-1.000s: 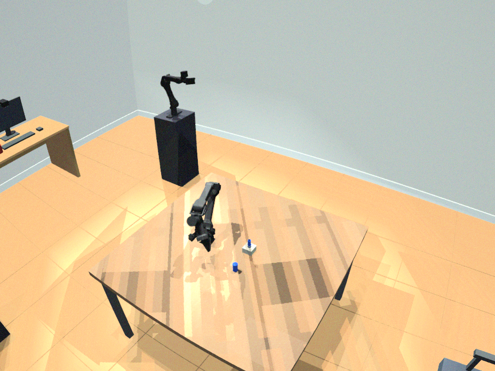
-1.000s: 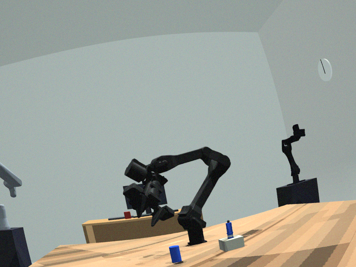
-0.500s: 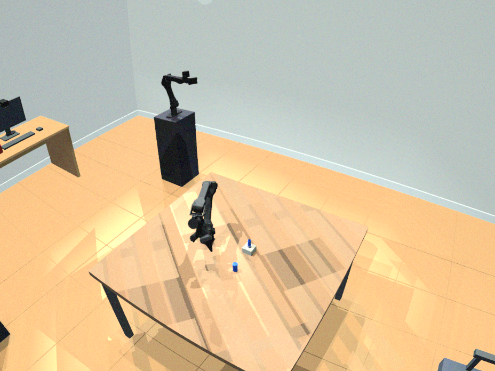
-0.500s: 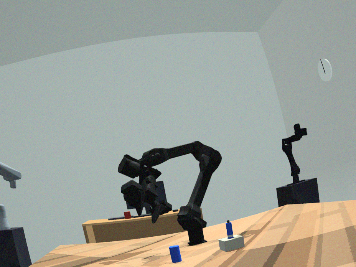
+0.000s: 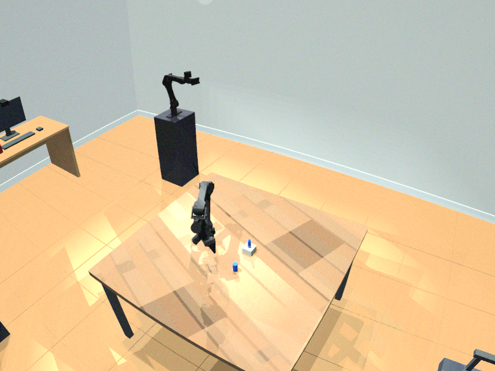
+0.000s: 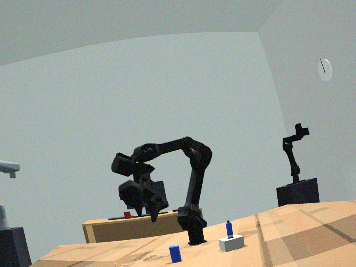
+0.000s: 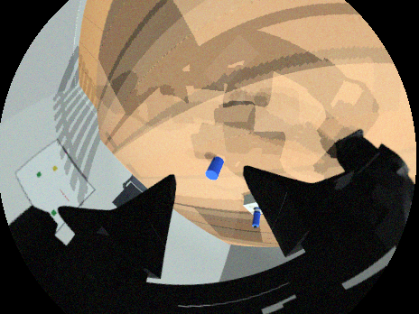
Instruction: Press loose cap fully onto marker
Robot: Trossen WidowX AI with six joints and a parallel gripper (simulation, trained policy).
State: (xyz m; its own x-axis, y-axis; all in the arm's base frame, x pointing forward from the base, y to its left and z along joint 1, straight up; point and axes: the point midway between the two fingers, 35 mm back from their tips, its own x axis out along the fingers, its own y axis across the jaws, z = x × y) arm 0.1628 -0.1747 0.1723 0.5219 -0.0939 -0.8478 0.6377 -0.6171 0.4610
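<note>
Now: gripper tip 12 cm above the blue cap, 10 cm short of it and 5 cm to the right of it. Also, from my gripper tip: blue marker (23 cm to the left, 8 cm ahead, 7 cm below); then holder block (23 cm to the left, 13 cm below, 8 cm ahead).
</note>
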